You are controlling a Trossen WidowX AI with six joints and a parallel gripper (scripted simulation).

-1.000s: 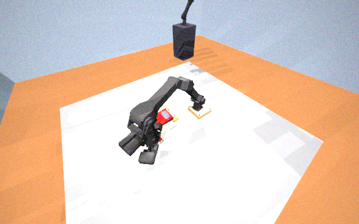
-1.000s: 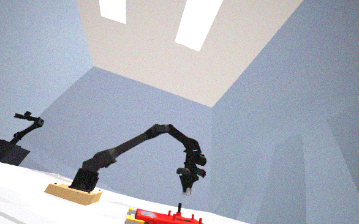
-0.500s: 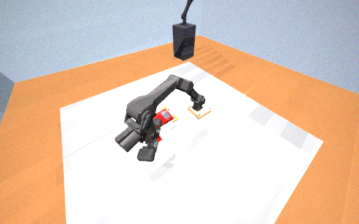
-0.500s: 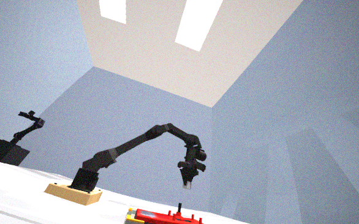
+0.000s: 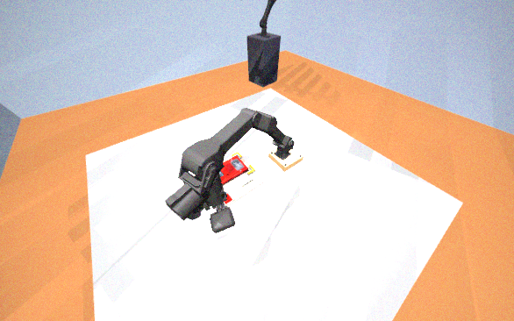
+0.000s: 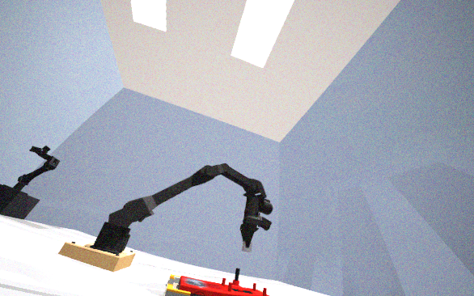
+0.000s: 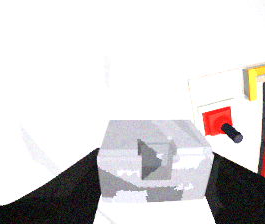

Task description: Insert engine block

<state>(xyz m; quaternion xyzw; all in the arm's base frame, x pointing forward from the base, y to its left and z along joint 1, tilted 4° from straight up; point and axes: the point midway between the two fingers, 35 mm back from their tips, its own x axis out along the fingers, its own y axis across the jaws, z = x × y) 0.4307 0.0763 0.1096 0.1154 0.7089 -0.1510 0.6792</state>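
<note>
The engine block is 10 mm above my gripper tip.
</note>
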